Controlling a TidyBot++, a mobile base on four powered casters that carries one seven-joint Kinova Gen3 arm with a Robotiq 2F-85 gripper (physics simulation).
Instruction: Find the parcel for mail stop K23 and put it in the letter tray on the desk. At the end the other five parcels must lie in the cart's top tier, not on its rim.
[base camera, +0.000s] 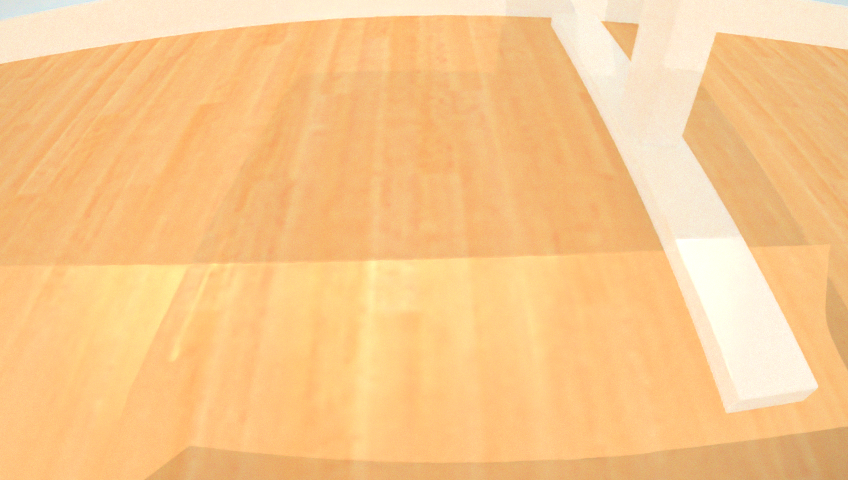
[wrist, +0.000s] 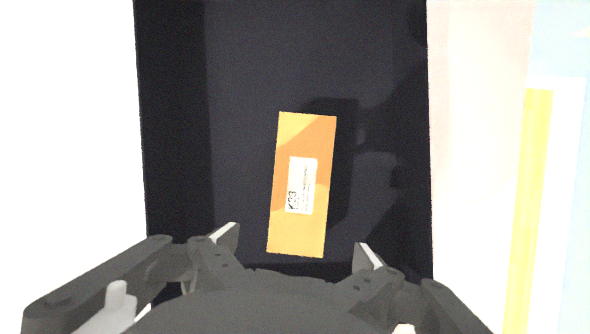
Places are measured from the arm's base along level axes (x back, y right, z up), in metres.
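Where they show: gripper, fingertip midpoint: (wrist: 294, 245).
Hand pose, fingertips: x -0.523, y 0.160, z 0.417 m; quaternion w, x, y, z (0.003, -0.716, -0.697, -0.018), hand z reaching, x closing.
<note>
Each offset is from my fingertips to the top centre of the thing. "spot": to the spot under its first point. Level surfaces: height alone.
An orange-yellow parcel {spot: dz -0.039, dx -0.088, dy -0.002 m} (wrist: 304, 132) with a white label reading K23 lies label up inside the dark letter tray {dz -0.030, dx -0.081, dy -0.021 m} (wrist: 250, 60) in the wrist view, its long side running nearly up and down the view. My gripper (wrist: 294, 245) is open and empty, with its fingers apart on either side of the parcel's lower end in the view. It hangs above the parcel and is clear of it. The cart and the other five parcels do not show in these views.
In the wrist view, a pale surface borders the tray on both sides, and a yellow strip (wrist: 532, 200) runs at the right. In the base camera view, a white desk leg with a long foot (base camera: 737, 321) stands on the wooden floor {dz -0.813 m} (base camera: 357, 178) at the right.
</note>
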